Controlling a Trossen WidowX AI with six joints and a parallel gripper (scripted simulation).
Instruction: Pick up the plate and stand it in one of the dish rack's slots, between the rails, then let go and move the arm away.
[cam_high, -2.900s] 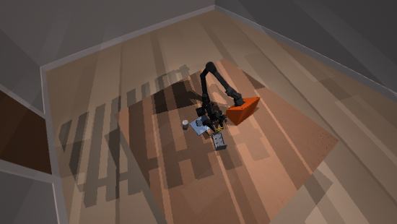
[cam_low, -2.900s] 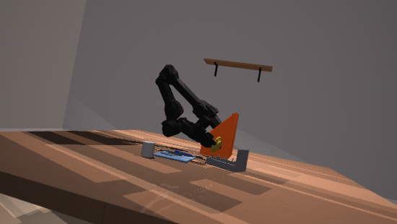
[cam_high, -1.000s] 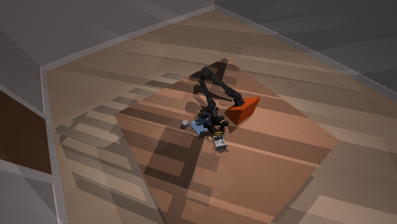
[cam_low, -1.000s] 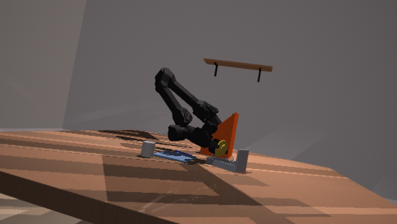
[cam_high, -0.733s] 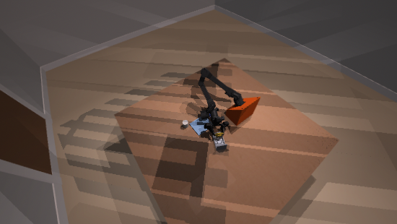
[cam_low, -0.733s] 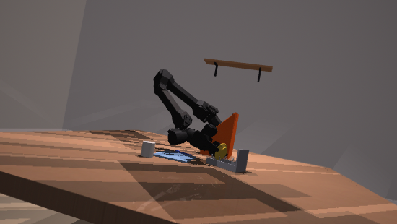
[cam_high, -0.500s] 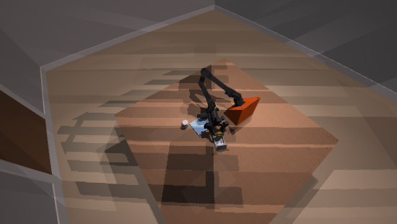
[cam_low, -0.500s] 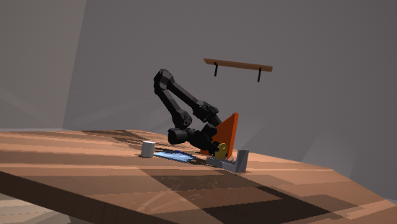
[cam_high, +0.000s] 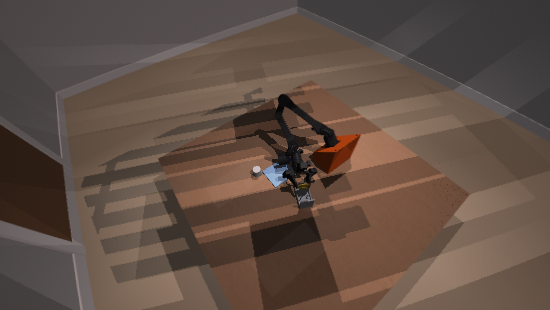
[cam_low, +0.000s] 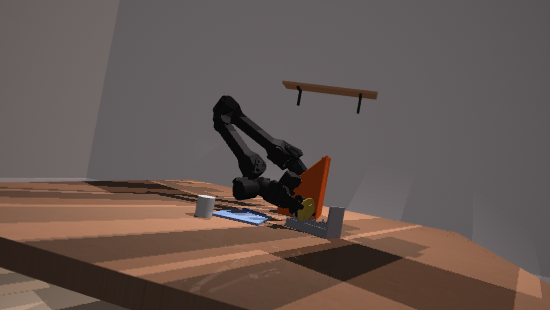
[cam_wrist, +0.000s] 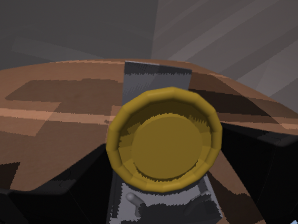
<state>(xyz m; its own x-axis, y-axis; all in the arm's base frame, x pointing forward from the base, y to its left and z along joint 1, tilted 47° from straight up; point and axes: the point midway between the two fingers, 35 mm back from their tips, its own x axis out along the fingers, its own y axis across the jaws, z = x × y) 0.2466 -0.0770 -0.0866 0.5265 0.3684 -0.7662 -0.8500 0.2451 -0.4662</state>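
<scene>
Right now the yellow plate is 1 cm to the right of my gripper tip. Also, from my gripper tip: blue mat (18 cm to the right, 5 cm below); then grey dish rack (1 cm ahead, 2 cm to the left, 3 cm below); then blue spoon (10 cm behind, 17 cm to the right, 5 cm below).
</scene>
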